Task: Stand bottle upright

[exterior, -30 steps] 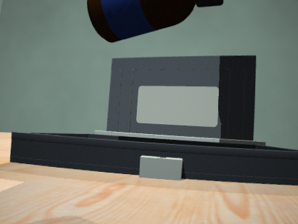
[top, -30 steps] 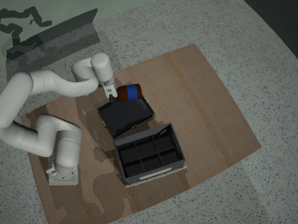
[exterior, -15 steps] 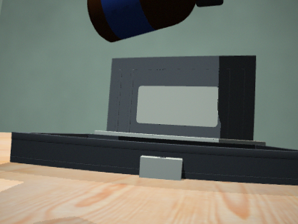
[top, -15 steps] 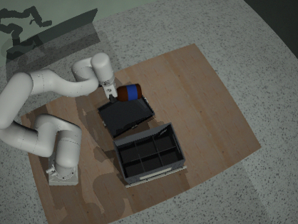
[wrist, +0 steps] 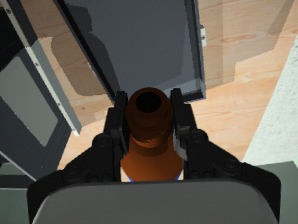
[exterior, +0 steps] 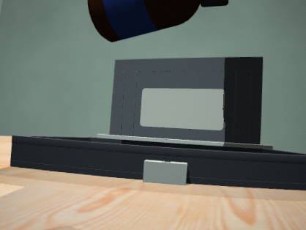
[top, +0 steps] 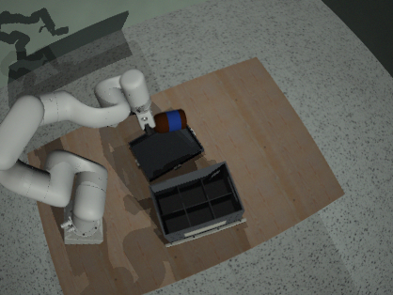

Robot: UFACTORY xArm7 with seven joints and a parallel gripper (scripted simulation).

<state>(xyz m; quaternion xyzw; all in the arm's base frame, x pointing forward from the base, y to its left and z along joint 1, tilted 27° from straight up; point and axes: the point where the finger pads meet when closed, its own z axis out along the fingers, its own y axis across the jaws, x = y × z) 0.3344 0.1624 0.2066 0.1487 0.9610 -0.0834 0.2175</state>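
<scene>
The bottle is 5 cm ahead of my hand, 2 cm to the right of it and 1 cm below it. Also, from my hand: dark crate: 30 cm to the right, 12 cm below, 3 cm behind; then tray: 19 cm below, 3 cm ahead, 2 cm to the right.
</scene>
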